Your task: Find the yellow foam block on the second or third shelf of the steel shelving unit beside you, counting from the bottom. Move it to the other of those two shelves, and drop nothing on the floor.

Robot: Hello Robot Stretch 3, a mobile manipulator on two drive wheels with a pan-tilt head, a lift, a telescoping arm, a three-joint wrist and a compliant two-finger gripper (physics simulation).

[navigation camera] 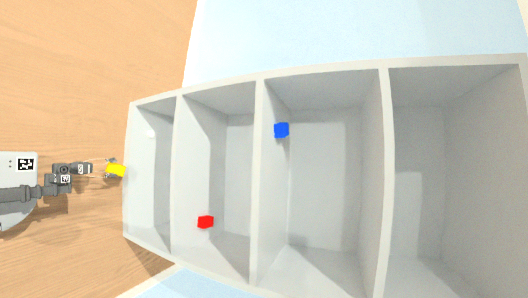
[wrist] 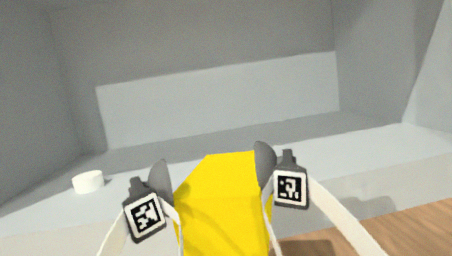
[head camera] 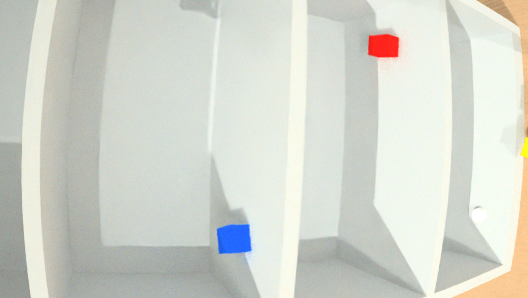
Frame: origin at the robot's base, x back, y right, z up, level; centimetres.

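Where they show: gripper, between the fingertips: [navigation camera: 117,167].
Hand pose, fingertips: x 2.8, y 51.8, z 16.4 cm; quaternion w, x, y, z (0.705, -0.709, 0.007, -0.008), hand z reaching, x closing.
Observation:
Each offset is from my fingertips to the top centre of the thing. "pt": to the spot under its first point. Level surfaces: height alone.
The yellow foam block {dx +1.0, dy +0.4, dz -0.5 cm} [head camera: 524,147] [navigation camera: 115,169] [wrist: 220,210] is between the fingertips of my gripper [navigation camera: 110,168] [wrist: 213,168], which is shut on it. In the head view part of the block shows at the right edge. The block is held in front of the lowest visible compartment of the pale steel shelving unit {pt dx -1.5, dy +11.6, dz +80.8 cm} [head camera: 297,150] [navigation camera: 255,175] [wrist: 350,142], close to its front edge. The unit lies sideways in the head and navigation views, its bottom end to the right and to the left respectively. The block's lower part is cut off in the wrist view.
A white cylinder {dx -22.4, dy +26.1, dz -6.4 cm} [head camera: 478,213] [navigation camera: 149,133] [wrist: 88,181] stands in the lowest visible compartment. A red block {dx +31.3, dy +32.6, dz +41.5 cm} [head camera: 383,46] [navigation camera: 205,221] is one compartment higher, a blue block {dx -21.5, dy +31.7, dz +87.2 cm} [head camera: 234,239] [navigation camera: 281,130] one above that. Side walls and shelf boards bound each compartment. Wooden floor {dz -16.4 cm} [navigation camera: 100,65] [wrist: 400,225] lies in front.

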